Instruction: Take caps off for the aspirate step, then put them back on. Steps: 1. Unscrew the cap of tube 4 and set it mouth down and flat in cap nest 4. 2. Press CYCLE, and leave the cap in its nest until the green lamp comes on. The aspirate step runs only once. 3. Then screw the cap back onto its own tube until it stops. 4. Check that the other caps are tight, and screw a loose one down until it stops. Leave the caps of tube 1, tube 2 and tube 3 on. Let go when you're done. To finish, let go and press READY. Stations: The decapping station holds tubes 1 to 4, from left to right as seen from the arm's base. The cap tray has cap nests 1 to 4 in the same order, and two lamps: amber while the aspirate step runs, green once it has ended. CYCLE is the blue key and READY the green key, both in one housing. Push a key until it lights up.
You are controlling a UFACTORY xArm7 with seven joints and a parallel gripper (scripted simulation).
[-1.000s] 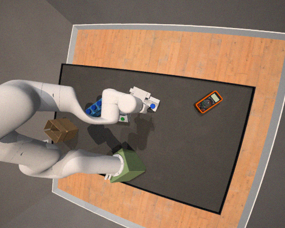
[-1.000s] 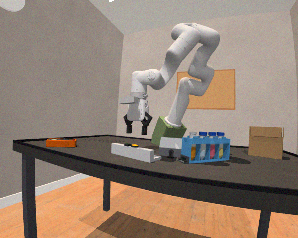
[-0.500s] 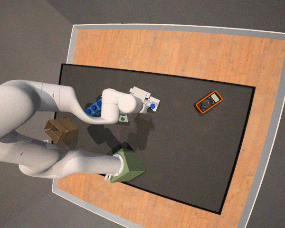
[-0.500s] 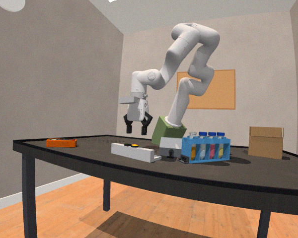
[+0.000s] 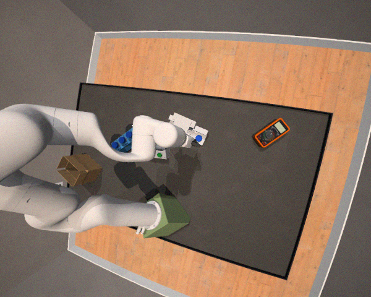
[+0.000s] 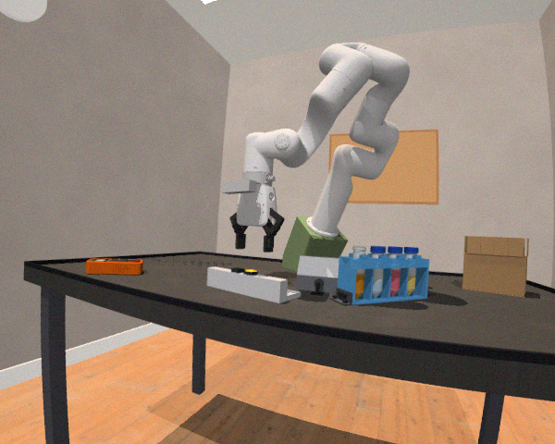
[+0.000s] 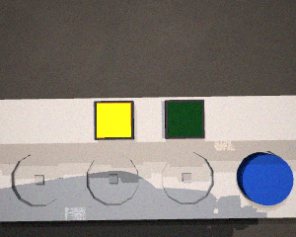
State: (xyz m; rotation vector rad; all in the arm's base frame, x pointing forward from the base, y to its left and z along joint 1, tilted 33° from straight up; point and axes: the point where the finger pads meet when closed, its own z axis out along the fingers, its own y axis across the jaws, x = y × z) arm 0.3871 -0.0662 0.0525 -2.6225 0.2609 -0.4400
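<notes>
My hand is 2 cm short of the blue cap, 5 cm to the left of it and 9 cm above it. The rest, counted from my hand: blue cycle key 14 cm behind, 16 cm to the left, 4 cm below; key housing 11 cm behind, 14 cm to the left, 5 cm below; green ready key 13 cm behind, 12 cm to the left, 4 cm below.
</notes>
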